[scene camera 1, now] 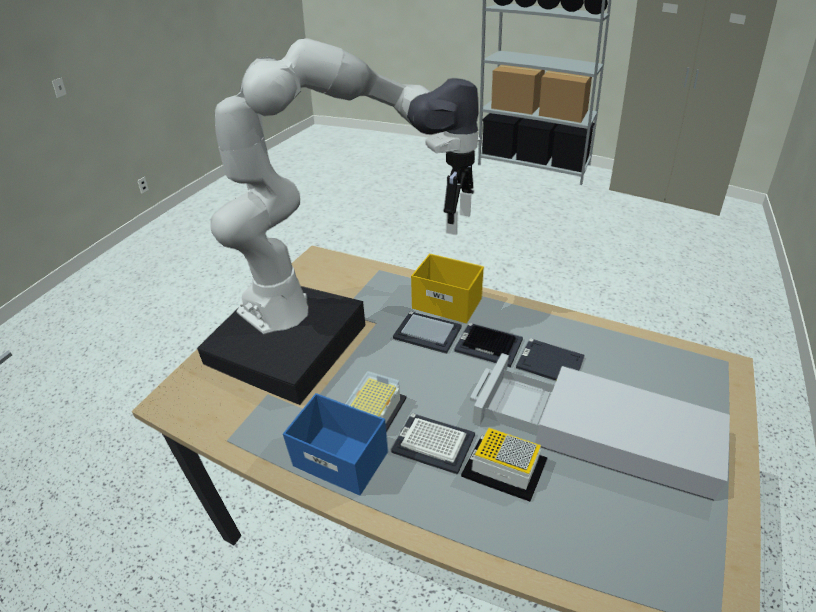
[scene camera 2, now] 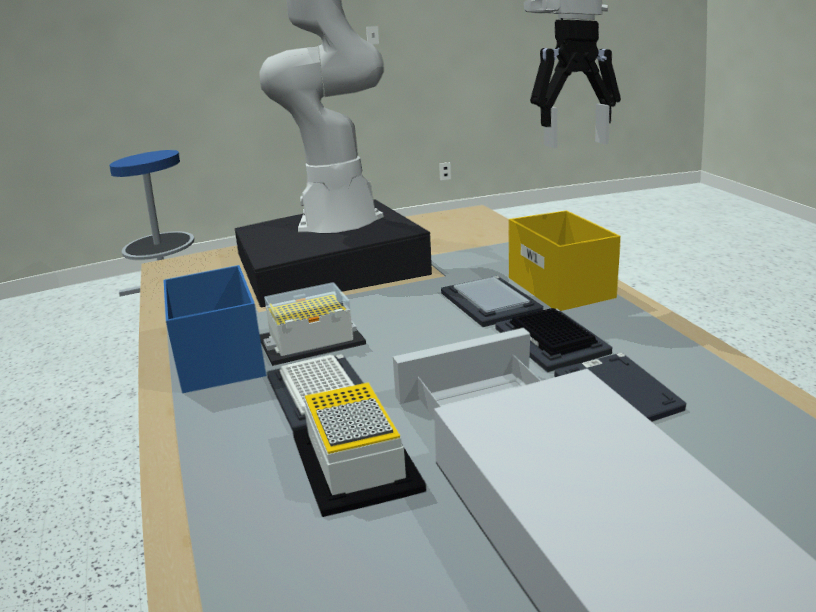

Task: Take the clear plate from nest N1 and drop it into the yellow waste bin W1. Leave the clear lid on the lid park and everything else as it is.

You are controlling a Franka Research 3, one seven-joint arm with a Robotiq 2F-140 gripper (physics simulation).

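Observation:
My gripper (scene camera 1: 458, 216) (scene camera 2: 576, 125) is open and empty, high above the yellow bin W1 (scene camera 1: 454, 308) (scene camera 2: 589, 276). The bin stands upright at the table's back edge; its floor is hidden in both views. I cannot make out the clear plate, and whether it lies in the bin is hidden. The clear lid (scene camera 1: 430, 329) (scene camera 2: 492, 294) lies flat on a dark base, the lid park (scene camera 1: 421, 343) (scene camera 2: 464, 309), beside the bin. A bare dark nest (scene camera 1: 550, 359) (scene camera 2: 636, 385) is at the other end of that row; its label is too small to read.
A black plate (scene camera 1: 489, 341) (scene camera 2: 553, 329) sits between lid park and bare nest. A grey device (scene camera 1: 632, 421) (scene camera 2: 593, 474) has its drawer open. Blue bin (scene camera 1: 336, 451) (scene camera 2: 214, 349), tip boxes (scene camera 1: 507, 454) (scene camera 2: 309, 326) and a white plate (scene camera 1: 433, 439) (scene camera 2: 316, 378) stand in front.

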